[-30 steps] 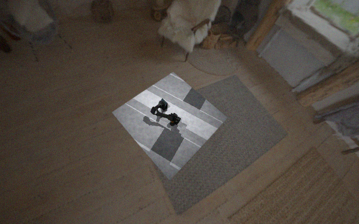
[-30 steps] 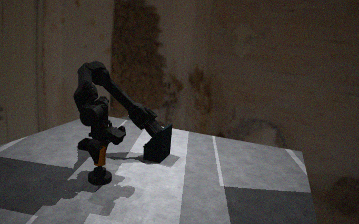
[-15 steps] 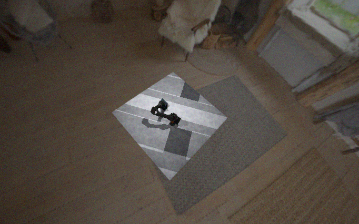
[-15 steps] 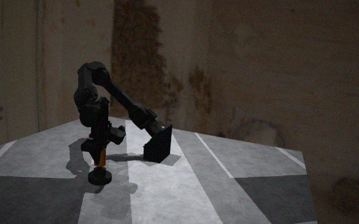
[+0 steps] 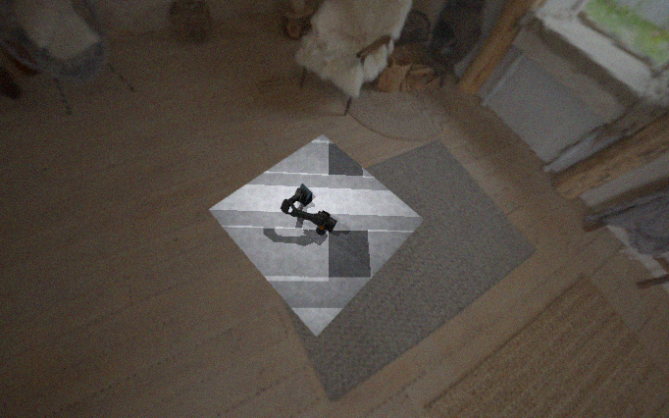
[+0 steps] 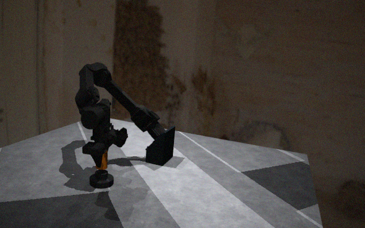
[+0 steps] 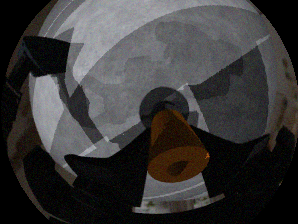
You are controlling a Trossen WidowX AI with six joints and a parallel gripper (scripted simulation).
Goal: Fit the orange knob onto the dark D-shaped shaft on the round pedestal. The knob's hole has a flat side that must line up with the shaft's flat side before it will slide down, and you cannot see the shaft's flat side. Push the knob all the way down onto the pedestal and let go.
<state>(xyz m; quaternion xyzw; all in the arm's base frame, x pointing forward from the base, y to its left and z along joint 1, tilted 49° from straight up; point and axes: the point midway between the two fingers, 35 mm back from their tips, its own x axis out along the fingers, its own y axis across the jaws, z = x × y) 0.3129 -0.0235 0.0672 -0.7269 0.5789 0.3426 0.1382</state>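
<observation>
Right now the orange knob is 20 mm above my gripper tip. Also, from my gripper tip: dark round pedestal (40 mm below).
</observation>
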